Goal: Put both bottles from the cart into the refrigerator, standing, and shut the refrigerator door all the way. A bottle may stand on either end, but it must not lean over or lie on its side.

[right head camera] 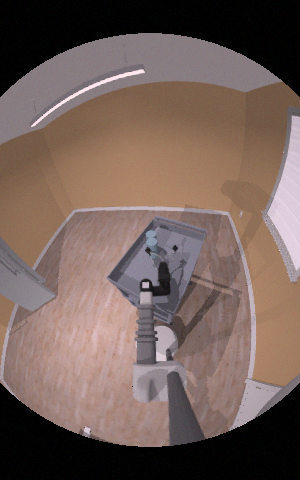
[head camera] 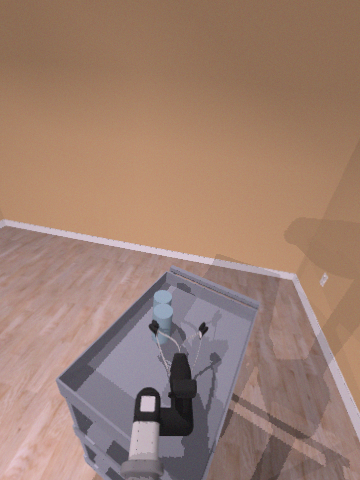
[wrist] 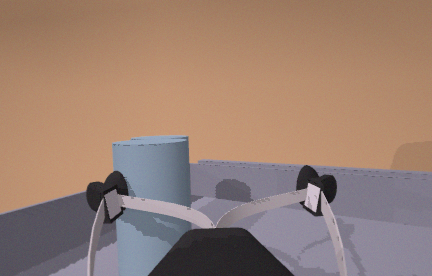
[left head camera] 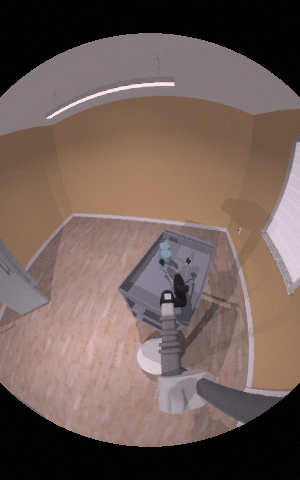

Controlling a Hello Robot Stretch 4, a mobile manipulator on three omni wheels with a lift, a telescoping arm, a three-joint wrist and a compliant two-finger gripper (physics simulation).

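Pixels of known places: gripper, fingertip midpoint: (right head camera: pixel 160 246) (head camera: pixel 178 322) (wrist: pixel 212 184) (left head camera: pixel 174 258); robot's base at its link origin: (right head camera: pixel 157 342) (left head camera: pixel 157 354).
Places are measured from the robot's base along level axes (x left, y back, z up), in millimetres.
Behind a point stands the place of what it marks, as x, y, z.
Two light blue cylindrical bottles stand upright on the top tray of the grey cart (head camera: pixel 220 294) {-283, -818, 837} (left head camera: pixel 145 285) {105, -488, 766} (right head camera: pixel 132 272) {116, -501, 766} (wrist: pixel 390 200) {-355, -771, 799}. The near bottle (head camera: pixel 165 319) {-35, -609, 904} (left head camera: pixel 166 256) {-29, -614, 908} (right head camera: pixel 152 244) {-34, -615, 908} (wrist: pixel 152 172) {-35, -609, 884} largely hides the far bottle (head camera: pixel 162 296) {-20, -712, 909} (left head camera: pixel 164 246) {-23, -701, 909} (right head camera: pixel 151 234) {-29, -702, 909} in the wrist view. My gripper (head camera: pixel 178 329) {-86, -630, 867} (left head camera: pixel 175 261) {-86, -630, 867} (right head camera: pixel 161 249) {-86, -630, 867} (wrist: pixel 212 184) {-86, -630, 867} is open wide and holds nothing. Its left fingertip overlaps the near bottle's left edge in the wrist view; contact cannot be told. Its right fingertip is well to the right of both bottles. No view clearly identifies the refrigerator.
The cart's raised walls surround the bottles and gripper. A pale grey cabinet-like object (left head camera: pixel 20 292) {1673, -345, 428} (right head camera: pixel 25 282) {1600, -401, 565} stands at the far left. A window with blinds (left head camera: pixel 290 215) {-1325, -775, 1215} (right head camera: pixel 287 200) {-1329, -795, 1147} is on the right wall. Orange walls stand behind the cart.
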